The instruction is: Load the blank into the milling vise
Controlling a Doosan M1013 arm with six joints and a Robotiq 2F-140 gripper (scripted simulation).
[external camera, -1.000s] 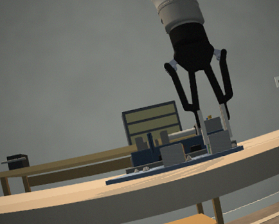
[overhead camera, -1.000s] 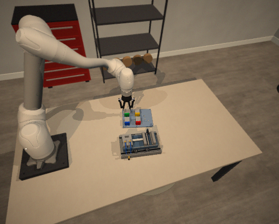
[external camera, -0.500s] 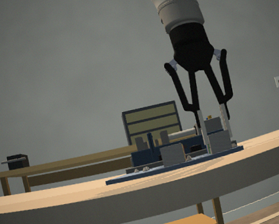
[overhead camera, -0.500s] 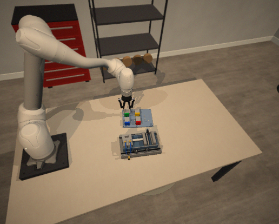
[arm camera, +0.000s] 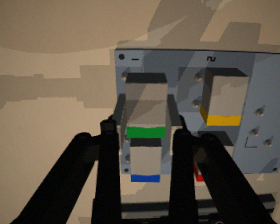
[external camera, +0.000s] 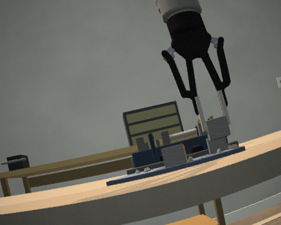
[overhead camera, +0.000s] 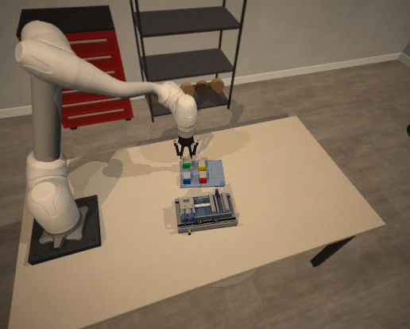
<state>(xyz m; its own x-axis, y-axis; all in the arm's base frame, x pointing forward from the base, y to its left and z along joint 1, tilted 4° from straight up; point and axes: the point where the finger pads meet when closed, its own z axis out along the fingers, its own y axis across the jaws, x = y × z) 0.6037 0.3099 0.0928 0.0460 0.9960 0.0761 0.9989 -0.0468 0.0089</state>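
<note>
The work stop rod is 250 mm to the right of my hand and 140 mm ahead of it. Also, from my hand: green-ended blank 30 mm below; blue-ended blank 90 mm to the right, 60 mm below; yellow-ended blank 90 mm ahead, 60 mm below.
</note>
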